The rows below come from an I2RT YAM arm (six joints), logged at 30 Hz.
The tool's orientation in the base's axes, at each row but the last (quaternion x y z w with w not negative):
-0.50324, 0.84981, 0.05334, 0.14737
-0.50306, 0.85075, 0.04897, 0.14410
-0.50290, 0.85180, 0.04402, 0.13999
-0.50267, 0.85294, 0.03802, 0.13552
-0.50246, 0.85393, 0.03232, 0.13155
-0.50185, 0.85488, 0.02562, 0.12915
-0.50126, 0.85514, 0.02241, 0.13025
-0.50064, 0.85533, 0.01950, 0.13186
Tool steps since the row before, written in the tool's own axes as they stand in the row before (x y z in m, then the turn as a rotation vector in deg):
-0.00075, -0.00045, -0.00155, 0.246, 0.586, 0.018
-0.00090, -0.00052, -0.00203, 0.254, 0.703, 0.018
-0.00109, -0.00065, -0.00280, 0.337, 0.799, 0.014
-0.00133, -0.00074, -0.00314, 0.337, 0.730, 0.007
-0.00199, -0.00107, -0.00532, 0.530, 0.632, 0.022
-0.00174, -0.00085, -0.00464, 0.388, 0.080, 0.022
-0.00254, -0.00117, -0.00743, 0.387, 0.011, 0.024
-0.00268, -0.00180, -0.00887, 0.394, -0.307, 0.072
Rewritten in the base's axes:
0.00042, 0.00004, 0.00173, -0.618, 0.084, -0.126
0.00046, 0.00004, 0.00223, -0.723, 0.134, -0.135
0.00052, 0.00000, 0.00303, -0.845, 0.110, -0.161
0.00065, 0.00013, 0.00343, -0.786, 0.075, -0.150
0.00082, 0.00017, 0.00572, -0.788, -0.135, -0.206
0.00064, 0.00026, 0.00498, -0.245, -0.287, -0.124
0.00070, 0.00033, 0.00790, -0.184, -0.320, -0.119
0.00097, -0.00008, 0.00939, 0.097, -0.476, -0.136

